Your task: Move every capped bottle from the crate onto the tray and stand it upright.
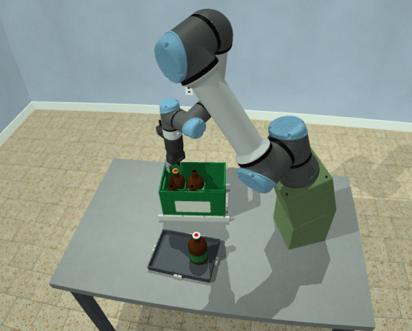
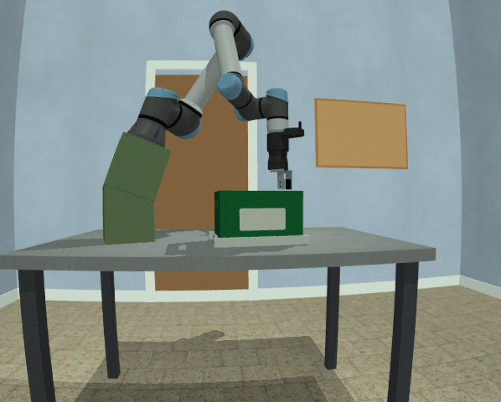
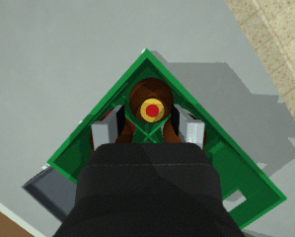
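Now: hand 12 cm above the green crate, 9 cm past it and 4 cm to the right of it. Round my hand: dark grey tray: 32 cm to the left, 19 cm below, 9 cm behind.
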